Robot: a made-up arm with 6 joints. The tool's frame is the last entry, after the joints.
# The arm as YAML. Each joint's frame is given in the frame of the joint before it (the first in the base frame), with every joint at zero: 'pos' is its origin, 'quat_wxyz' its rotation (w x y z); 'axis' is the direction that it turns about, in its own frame. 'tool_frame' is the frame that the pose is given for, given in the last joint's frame.
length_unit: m
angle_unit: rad
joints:
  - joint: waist
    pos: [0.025, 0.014, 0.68]
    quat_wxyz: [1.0, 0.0, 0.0, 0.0]
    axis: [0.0, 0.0, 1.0]
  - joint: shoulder
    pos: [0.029, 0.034, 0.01]
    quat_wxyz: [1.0, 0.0, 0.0, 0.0]
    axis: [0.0, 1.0, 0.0]
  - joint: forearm
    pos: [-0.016, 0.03, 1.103]
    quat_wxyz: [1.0, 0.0, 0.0, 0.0]
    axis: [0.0, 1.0, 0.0]
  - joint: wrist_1
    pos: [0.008, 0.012, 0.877]
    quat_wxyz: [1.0, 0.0, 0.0, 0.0]
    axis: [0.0, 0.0, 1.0]
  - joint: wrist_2
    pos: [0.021, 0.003, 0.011]
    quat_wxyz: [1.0, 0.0, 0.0, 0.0]
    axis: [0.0, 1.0, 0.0]
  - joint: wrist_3
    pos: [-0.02, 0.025, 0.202]
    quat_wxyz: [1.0, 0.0, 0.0, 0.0]
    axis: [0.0, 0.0, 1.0]
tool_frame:
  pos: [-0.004, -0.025, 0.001]
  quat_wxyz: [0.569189, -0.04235, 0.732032, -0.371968]
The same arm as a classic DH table. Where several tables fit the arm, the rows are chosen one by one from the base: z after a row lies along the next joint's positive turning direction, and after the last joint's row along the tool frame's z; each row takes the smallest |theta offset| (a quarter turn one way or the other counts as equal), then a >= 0, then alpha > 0; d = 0 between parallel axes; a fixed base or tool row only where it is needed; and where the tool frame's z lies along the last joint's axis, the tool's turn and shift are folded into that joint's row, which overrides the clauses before.
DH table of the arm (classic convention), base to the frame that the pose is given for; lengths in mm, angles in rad. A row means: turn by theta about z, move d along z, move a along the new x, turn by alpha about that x. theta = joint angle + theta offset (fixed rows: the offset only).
base (fixed): theta_offset 0.5105, d 0, a 28.7, alpha 0
waist: theta_offset -0.5105, d 690, a 29, alpha -1.5708
shoulder: theta_offset 1.5563, d 0, a -1103.1, alpha 0
forearm: theta_offset -1.5563, d 76, a 8, alpha 1.5708
wrist_1: theta_offset 0, d 888, a 21, alpha -1.5708
wrist_2: theta_offset 0, d 28, a -20, alpha 1.5708
wrist_3: theta_offset 1.0497, d 203.7, a -23.7, alpha 1.6462
tool (fixed): theta_offset -2.2074, d 9, a 0, alpha 0

